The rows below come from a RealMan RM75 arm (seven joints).
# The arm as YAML. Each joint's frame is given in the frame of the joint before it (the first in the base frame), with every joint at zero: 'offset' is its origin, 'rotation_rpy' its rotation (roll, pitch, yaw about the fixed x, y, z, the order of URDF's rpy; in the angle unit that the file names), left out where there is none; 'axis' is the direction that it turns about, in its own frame. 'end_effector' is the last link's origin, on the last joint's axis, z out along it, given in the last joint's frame.
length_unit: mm
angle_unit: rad
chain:
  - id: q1
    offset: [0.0, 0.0, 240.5]
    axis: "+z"
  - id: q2
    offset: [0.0, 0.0, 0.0]
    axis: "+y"
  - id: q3
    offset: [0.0, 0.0, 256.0]
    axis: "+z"
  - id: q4
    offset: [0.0, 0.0, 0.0]
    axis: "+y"
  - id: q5
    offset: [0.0, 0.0, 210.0]
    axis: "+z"
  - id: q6
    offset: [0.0, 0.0, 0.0]
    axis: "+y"
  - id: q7
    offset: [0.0, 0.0, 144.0]
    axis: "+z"
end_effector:
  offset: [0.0, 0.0, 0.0]
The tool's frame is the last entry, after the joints.
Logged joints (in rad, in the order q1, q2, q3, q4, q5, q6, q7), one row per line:
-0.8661 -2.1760 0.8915 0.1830 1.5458 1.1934 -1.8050
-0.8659 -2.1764 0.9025 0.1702 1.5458 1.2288 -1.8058
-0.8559 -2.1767 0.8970 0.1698 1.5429 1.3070 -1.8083
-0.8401 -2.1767 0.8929 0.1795 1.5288 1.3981 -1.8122
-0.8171 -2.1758 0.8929 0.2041 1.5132 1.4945 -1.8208
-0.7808 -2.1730 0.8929 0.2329 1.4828 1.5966 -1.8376
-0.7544 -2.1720 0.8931 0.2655 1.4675 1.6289 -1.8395
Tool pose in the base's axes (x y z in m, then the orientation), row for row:
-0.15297 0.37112 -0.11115 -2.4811 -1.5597 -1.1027
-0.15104 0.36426 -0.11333 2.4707 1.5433 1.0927
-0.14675 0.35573 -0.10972 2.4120 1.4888 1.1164
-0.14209 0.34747 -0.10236 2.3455 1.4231 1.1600
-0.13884 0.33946 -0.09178 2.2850 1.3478 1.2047
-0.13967 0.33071 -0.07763 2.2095 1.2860 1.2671
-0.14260 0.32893 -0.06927 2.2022 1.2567 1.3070
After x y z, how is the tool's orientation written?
As a rotation vector, in radians.
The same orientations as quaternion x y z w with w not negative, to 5 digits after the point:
-0.79237 -0.49811 -0.35216 0.00519
0.79402 0.49598 0.35116 0.01515
0.79085 0.48815 0.36605 0.04757
0.78483 0.47619 0.38815 0.08140
0.77916 0.45959 0.41079 0.11375
0.76634 0.44603 0.43948 0.14366
0.76396 0.43596 0.45341 0.14400

